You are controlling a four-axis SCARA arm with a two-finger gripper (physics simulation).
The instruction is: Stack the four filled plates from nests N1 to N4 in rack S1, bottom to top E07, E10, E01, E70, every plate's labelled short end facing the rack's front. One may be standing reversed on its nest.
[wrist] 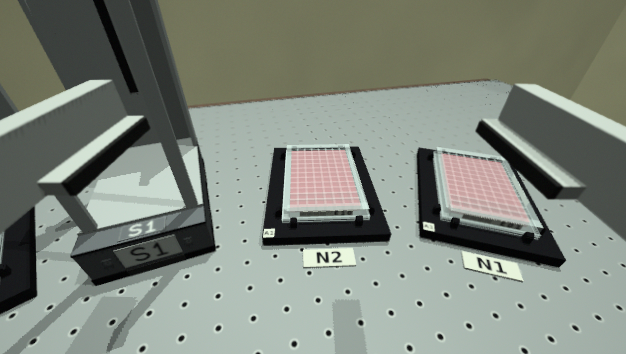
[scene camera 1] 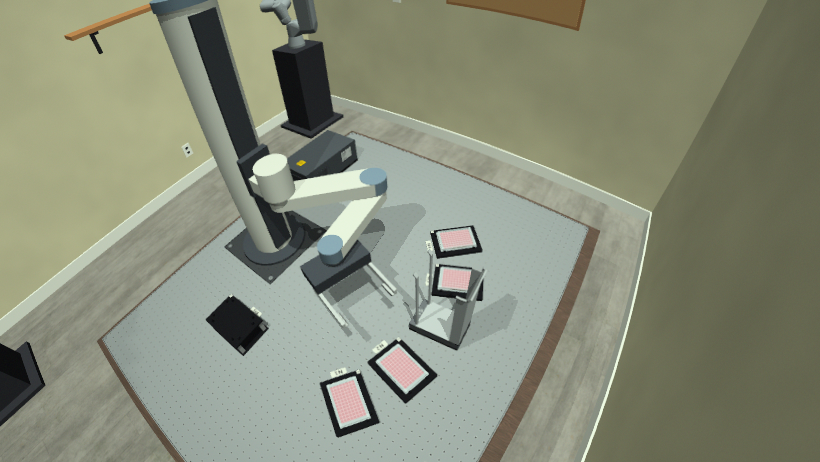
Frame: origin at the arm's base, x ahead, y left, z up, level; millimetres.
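Seen in the pictures: gripper, fingertip midpoint: (wrist: 313, 105) (scene camera 1: 370, 309); arm's base, link origin: (scene camera 1: 274, 241).
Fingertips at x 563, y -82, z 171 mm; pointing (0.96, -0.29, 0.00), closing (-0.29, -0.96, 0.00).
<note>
Pixels of each thing's top centre, then the offset from my fingertips to it. "pt": a spot on its surface instead. Level surfaces: height alone.
- pink-filled plate, top centre: (wrist: 321, 171) (scene camera 1: 401, 366) 128 mm ahead, 49 mm right, 132 mm down
- Nest N1, top centre: (wrist: 478, 182) (scene camera 1: 347, 401) 66 mm ahead, 214 mm right, 136 mm down
- Rack S1, top centre: (scene camera 1: 447, 271) 147 mm ahead, 127 mm left, 134 mm up
- upper plate, top centre: (scene camera 1: 456, 237) 17 mm ahead, 445 mm left, 132 mm down
- lower plate, top centre: (scene camera 1: 459, 278) 110 mm ahead, 297 mm left, 132 mm down
- black fixture, top centre: (scene camera 1: 231, 318) 371 mm back, 250 mm right, 88 mm down
- perforated board, surface height: 158 mm down
- dark box, surface spot: (scene camera 1: 324, 153) pt 643 mm back, 485 mm left, 43 mm down
My gripper (scene camera 1: 370, 309) (wrist: 313, 105) is wide open and empty, raised above the board. Nest N2 (scene camera 1: 415, 387) (wrist: 325, 234) holds a pink-filled plate (scene camera 1: 401, 368) (wrist: 325, 177); its end label, apparently E10, faces the N2 tag. Nest N1 (scene camera 1: 358, 426) (wrist: 475, 239) holds another plate (scene camera 1: 348, 401) (wrist: 485, 187), with a blurred label at its tag end. Rack S1 (scene camera 1: 462, 315) (wrist: 100, 242) has a bare floor, without plates. Beyond it in the scene view, an upper plate (scene camera 1: 456, 238) and a lower plate (scene camera 1: 454, 279) lie on nests whose tags are unreadable.
A black fixture (scene camera 1: 234, 321) stands left on the perforated board (scene camera 1: 286, 373) (wrist: 250, 305). The rack's upright posts rise near the gripper's rack-side finger. The arm's column (scene camera 1: 212, 114) and a dark box (scene camera 1: 324, 153) stand at the back.
</note>
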